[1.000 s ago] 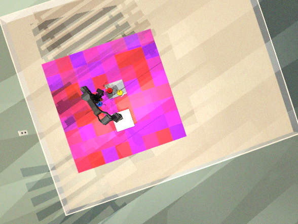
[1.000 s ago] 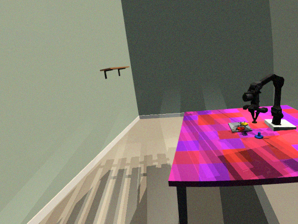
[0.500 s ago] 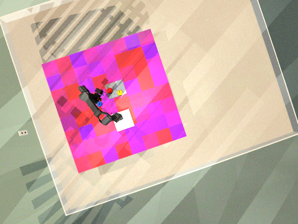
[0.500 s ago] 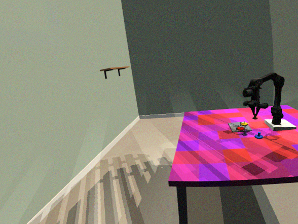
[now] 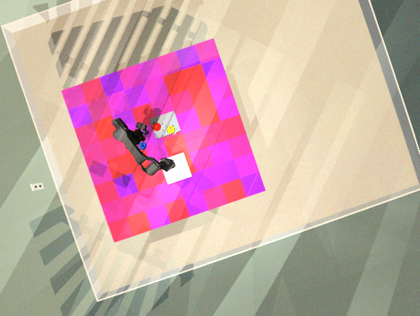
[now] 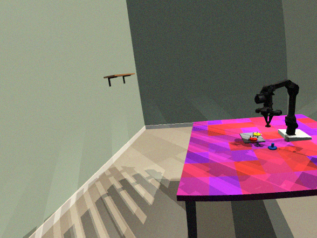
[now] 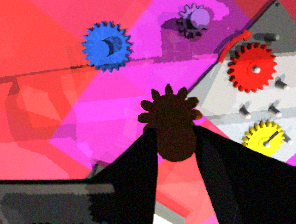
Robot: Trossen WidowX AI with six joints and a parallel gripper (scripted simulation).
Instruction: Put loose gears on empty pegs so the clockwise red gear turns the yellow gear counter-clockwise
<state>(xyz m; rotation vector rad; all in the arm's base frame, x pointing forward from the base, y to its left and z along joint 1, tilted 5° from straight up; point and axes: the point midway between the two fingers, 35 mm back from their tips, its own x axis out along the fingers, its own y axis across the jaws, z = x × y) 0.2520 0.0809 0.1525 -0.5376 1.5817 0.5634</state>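
Right now my gripper tip is 15 cm above the red gear, 9 cm to the left of it and 8 cm short of it. From my gripper tip the other things lie so: orange gear 1 cm below; purple gear 15 cm below, 8 cm ahead, 1 cm to the left; blue gear 15 cm below, 8 cm to the left, 1 cm behind.
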